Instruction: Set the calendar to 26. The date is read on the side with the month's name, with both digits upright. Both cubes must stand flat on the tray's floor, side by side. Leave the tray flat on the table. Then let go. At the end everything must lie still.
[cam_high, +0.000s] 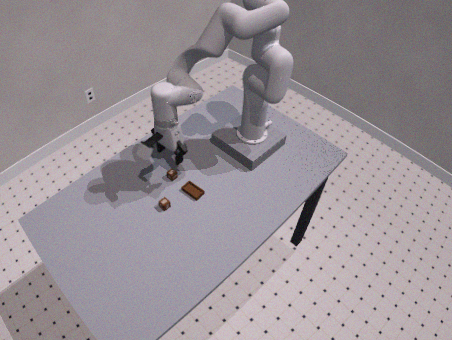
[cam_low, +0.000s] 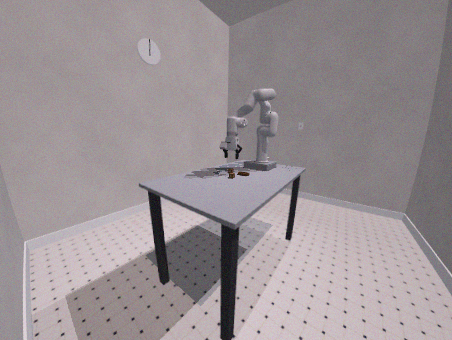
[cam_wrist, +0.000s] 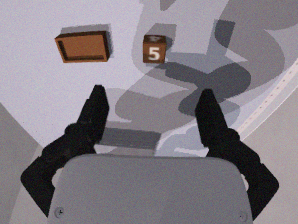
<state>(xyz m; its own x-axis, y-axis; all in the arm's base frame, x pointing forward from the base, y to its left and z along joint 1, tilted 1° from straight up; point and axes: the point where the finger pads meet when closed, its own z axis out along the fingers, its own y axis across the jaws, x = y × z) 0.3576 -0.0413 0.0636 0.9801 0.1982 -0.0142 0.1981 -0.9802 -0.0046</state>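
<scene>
My hand is 100 mm to the right of the brown cube, 100 mm short of it and 100 mm above it. The rest, counted from my hand: brown wooden tray 110 mm below, 100 mm to the left, 20 mm behind.
</scene>
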